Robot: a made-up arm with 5 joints. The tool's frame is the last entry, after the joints.
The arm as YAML. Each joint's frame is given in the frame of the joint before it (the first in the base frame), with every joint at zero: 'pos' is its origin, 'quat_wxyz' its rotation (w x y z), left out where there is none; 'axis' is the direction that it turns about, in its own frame. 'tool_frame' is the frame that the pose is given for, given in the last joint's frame.
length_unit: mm
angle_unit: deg
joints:
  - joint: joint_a
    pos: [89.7, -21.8, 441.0]
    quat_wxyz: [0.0, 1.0, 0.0, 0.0]
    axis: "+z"
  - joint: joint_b
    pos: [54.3, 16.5, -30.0]
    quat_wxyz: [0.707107, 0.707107, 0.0, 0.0]
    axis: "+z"
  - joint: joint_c
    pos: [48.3, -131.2, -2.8]
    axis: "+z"
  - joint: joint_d
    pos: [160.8, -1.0, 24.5]
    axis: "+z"
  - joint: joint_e
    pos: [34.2, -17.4, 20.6]
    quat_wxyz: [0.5, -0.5, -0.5, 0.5]
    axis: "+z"
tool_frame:
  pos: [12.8, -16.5, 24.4]
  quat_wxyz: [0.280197, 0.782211, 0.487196, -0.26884]
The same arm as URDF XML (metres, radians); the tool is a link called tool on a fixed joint. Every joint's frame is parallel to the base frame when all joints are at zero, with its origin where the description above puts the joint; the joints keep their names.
<robot name="arm">
<link name="base_link"/>
<link name="link1"/>
<link name="link2"/>
<link name="link3"/>
<link name="link4"/>
<link name="link5"/>
<link name="tool"/>
<joint name="joint_a" type="continuous"><parent link="base_link"/><child link="link1"/><origin xyz="0.0897 -0.0218 0.441"/><axis xyz="0 0 -1"/></joint>
<joint name="joint_b" type="continuous"><parent link="link1"/><child link="link2"/><origin xyz="0.0543 -0.0165 0.03"/><axis xyz="0 1 0"/></joint>
<joint name="joint_c" type="continuous"><parent link="link2"/><child link="link3"/><origin xyz="0.0483 -0.0028 0.1312"/><axis xyz="0 1 0"/></joint>
<joint name="joint_d" type="continuous"><parent link="link3"/><child link="link4"/><origin xyz="0.1608 0.0245 0.001"/><axis xyz="0 1 0"/></joint>
<joint name="joint_e" type="continuous"><parent link="link4"/><child link="link5"/><origin xyz="0.0342 0.0206 0.0174"/><axis xyz="-1 0 0"/></joint>
<joint name="tool_joint" type="fixed"><parent link="link5"/><child link="tool"/><origin xyz="-0.0244 0.0165 -0.0128" rpy="-1.4105 0.3906 -0.7226"/></joint>
</robot>

